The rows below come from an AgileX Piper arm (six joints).
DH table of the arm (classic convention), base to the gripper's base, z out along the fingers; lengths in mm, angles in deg. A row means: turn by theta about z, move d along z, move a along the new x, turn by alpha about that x. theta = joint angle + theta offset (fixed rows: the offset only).
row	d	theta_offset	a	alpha
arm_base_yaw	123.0	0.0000	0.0	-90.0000
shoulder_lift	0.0	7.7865	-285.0	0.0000
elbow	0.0	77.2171	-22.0	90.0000
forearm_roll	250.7	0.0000	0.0	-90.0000
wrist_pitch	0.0	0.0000	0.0	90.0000
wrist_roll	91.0	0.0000	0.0	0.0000
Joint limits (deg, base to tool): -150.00..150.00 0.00..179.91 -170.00..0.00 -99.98..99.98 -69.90..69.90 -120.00..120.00
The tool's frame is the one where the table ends.
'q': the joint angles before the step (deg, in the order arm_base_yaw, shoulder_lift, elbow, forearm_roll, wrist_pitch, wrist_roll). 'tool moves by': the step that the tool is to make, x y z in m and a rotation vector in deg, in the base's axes. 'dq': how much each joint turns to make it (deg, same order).
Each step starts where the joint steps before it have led.
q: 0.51 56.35 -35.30 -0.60 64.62 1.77
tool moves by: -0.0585 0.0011 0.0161 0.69 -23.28 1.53
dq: 0.09 -24.66 6.77 1.07 -5.40 -1.67
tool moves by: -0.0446 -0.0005 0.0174 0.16 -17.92 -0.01
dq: -0.02 -17.80 0.11 -0.02 -0.23 -0.01
